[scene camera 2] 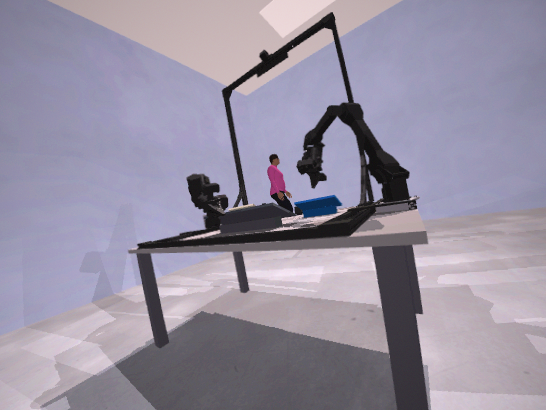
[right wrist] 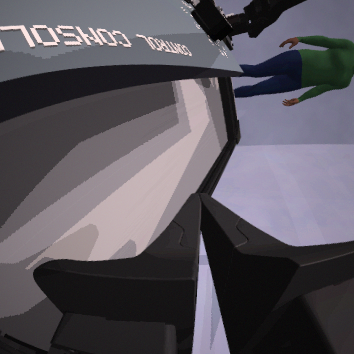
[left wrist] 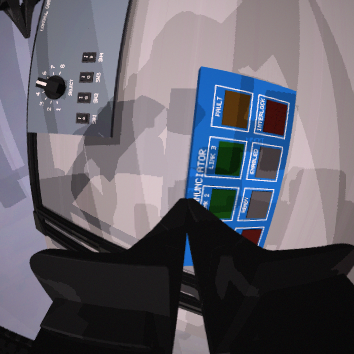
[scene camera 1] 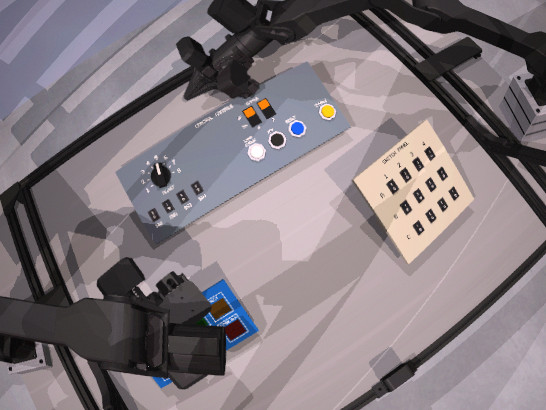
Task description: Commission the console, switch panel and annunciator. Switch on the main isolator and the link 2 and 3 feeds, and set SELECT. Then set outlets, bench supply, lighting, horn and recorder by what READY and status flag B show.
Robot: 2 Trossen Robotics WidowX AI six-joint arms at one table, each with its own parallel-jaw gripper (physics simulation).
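Frame: origin at the left arm's base, x ahead, y left, z up, level; metres.
Seen in the pictures: left gripper, fingertip midpoint: (scene camera 2: 313, 188) (left wrist: 185, 204); right gripper, fingertip midpoint: (scene camera 2: 224, 214) (right wrist: 197, 199) (left wrist: 27, 37) (scene camera 1: 185, 98); left arm's base, origin of the base link: (scene camera 2: 397, 200) (scene camera 1: 22, 345); right arm's base, origin of the base link: (scene camera 1: 542, 91).
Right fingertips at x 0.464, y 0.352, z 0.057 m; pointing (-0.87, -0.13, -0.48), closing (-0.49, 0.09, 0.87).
Offsets run from my right fingertips to a thing's top centre. "*": to the spot under its first point.
The grey console @[dx +0.055, dy -0.118, dz +0.016 m] (scene camera 1: 220, 150) (scene camera 2: 255, 216) (left wrist: 75, 30) (right wrist: 150, 52) has a SELECT knob @[dx -0.078, dy -0.143, dz +0.016 m] (scene camera 1: 160, 175) (left wrist: 54, 87) pointing at 5, and two rockers (scene camera 1: 251, 116) (scene camera 1: 266, 108) with orange upper halves. The cream switch panel (scene camera 1: 365, 185) carries rows of small black switches. The blue annunciator @[dx -0.108, dy -0.411, dz -0.002 m] (scene camera 1: 250, 327) (scene camera 2: 320, 205) (left wrist: 200, 125) shows dim amber FAULT @[* dx -0.044, dy -0.395, dz -0.018 m] (left wrist: 236, 109), dark red INTERLOCK @[* dx -0.034, dy -0.430, dz -0.037 m] (left wrist: 275, 117), dark green LINK 3 @[* dx -0.086, dy -0.406, dz -0.017 m] (left wrist: 229, 158) and grey READY @[* dx -0.119, dy -0.452, dz -0.036 m] (left wrist: 257, 204); its lower part is hidden. My left gripper (scene camera 2: 315, 184) (left wrist: 185, 204) is shut above it. My right gripper (scene camera 1: 187, 95) (right wrist: 197, 199) is shut beyond the console's upper edge.
White @[dx +0.093, dy -0.149, dz -0.018 m] (scene camera 1: 256, 152), black @[dx +0.134, dy -0.139, dz -0.018 m] (scene camera 1: 277, 140), blue @[dx +0.175, dy -0.129, dz -0.018 m] (scene camera 1: 297, 128) and yellow @[dx +0.239, dy -0.113, dz -0.018 m] (scene camera 1: 327, 111) buttons sit on the console. Black frame rails border the table. A person in pink (scene camera 2: 276, 181) stands behind the table; a person in green (right wrist: 325, 65) shows in the right wrist view.
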